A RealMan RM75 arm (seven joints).
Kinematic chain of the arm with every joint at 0, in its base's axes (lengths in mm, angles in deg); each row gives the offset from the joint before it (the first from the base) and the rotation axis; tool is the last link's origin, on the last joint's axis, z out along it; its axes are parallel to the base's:
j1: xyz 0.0 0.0 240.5 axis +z
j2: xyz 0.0 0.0 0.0 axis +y
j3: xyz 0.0 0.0 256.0 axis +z
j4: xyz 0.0 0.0 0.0 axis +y
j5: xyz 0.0 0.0 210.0 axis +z
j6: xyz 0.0 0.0 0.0 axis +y
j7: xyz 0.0 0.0 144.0 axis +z
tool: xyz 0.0 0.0 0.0
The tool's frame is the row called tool.
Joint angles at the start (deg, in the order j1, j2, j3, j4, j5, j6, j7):
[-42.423 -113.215 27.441 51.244 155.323 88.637 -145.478]
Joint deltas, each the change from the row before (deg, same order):
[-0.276 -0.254 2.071 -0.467 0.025 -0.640 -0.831]
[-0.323 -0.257 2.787 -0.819 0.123 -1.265 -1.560]
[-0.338 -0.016 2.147 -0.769 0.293 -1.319 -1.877]
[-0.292 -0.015 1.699 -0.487 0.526 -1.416 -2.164]
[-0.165 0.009 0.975 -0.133 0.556 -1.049 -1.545]
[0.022 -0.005 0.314 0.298 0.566 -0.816 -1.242]
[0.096 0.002 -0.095 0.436 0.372 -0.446 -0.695]
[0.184 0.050 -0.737 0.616 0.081 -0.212 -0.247]
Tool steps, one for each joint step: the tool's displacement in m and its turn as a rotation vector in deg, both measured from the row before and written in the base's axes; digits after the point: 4 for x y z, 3 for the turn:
[0.0032 0.0018 -0.0063 -1.163 0.863 -0.161]
[0.0029 0.0025 -0.0082 -1.171 1.261 0.302]
[0.0014 0.0029 -0.0049 -0.413 1.171 0.827]
[0.0005 0.0030 -0.0030 0.249 1.193 1.179]
[-0.0002 0.0023 -0.0006 0.528 0.983 0.869]
[-0.0011 0.0017 0.0017 0.986 0.736 0.830]
[-0.0011 0.0010 0.0025 0.913 0.392 0.516]
[-0.0013 0.0007 0.0042 1.224 -0.109 0.336]

